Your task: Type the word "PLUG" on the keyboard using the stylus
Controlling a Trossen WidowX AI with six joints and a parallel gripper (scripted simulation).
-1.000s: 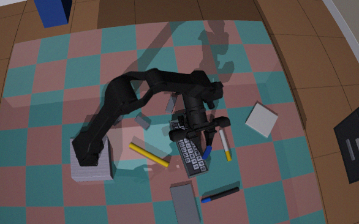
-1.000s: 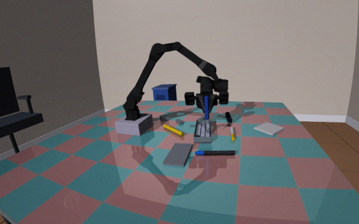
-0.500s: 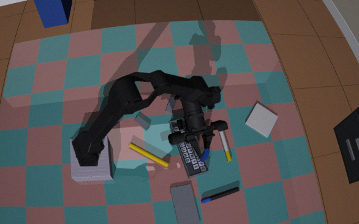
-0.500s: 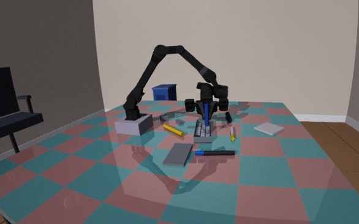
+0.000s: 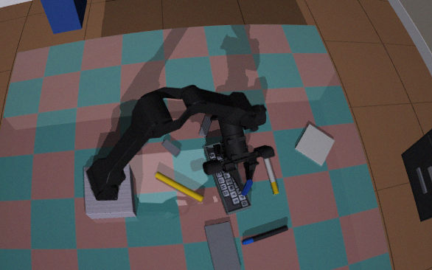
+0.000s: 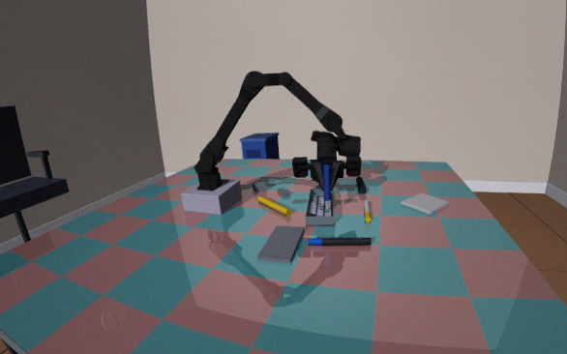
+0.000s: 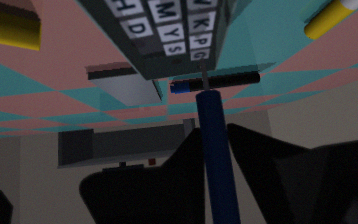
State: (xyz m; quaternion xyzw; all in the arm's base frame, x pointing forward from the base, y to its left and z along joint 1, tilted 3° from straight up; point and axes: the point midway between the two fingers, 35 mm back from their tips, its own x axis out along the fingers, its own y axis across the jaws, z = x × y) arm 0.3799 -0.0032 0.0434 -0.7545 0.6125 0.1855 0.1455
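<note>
Right now my gripper tip is 10 cm short of the yellow-and-white pen, 8 cm above it and 5 cm to the right of it. The rest, counted from my gripper tip: dark cylinder (27 cm to the left, 7 cm below, 6 cm ahead); then yellow rod (18 cm behind, 8 cm below, 5 cm to the left); then grey slab (15 cm to the right, 8 cm below, 7 cm behind).
</note>
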